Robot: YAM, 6 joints.
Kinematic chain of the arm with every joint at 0, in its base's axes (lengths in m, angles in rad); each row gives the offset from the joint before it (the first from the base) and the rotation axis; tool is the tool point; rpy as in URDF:
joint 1: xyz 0 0 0.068 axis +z
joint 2: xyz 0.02 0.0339 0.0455 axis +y
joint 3: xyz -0.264 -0.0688 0 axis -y
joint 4: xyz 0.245 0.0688 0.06 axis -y
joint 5: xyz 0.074 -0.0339 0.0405 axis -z
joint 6: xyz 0.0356 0 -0.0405 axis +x
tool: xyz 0 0 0 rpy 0 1.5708 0
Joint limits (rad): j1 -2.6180..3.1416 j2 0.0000..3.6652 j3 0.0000..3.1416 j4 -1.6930..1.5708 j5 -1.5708..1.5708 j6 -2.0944..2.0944
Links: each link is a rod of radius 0.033 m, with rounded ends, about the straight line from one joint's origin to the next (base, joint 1, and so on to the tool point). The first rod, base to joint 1, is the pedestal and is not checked.
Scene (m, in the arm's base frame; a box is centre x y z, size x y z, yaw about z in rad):
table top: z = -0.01
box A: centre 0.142 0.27 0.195 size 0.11 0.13 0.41 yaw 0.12
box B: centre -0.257 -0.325 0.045 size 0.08 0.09 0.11 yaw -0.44
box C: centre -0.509 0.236 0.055 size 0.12 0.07 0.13 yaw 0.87
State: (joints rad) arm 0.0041 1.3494 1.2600 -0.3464 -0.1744 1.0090
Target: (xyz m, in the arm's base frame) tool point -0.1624 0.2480 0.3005
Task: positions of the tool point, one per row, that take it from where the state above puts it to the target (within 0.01 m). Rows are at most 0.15 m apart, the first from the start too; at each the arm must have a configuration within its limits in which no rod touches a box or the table.
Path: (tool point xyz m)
1: 0.2424 0.0727 0.4222
2: 0.1525 0.0997 0.4683
3: 0.0599 0.0821 0.4979
4: -0.0149 0.0231 0.5085
5: -0.0550 -0.0649 0.4987
6: -0.0217 0.0272 0.5146
7: -0.0017 0.1226 0.5050
8: 0.0039 0.2135 0.4711
9: -0.0042 0.2927 0.4163
10: -0.0604 0.2931 0.3778
11: -0.1147 0.2777 0.3389
12: -0.1624 0.2480 0.3005

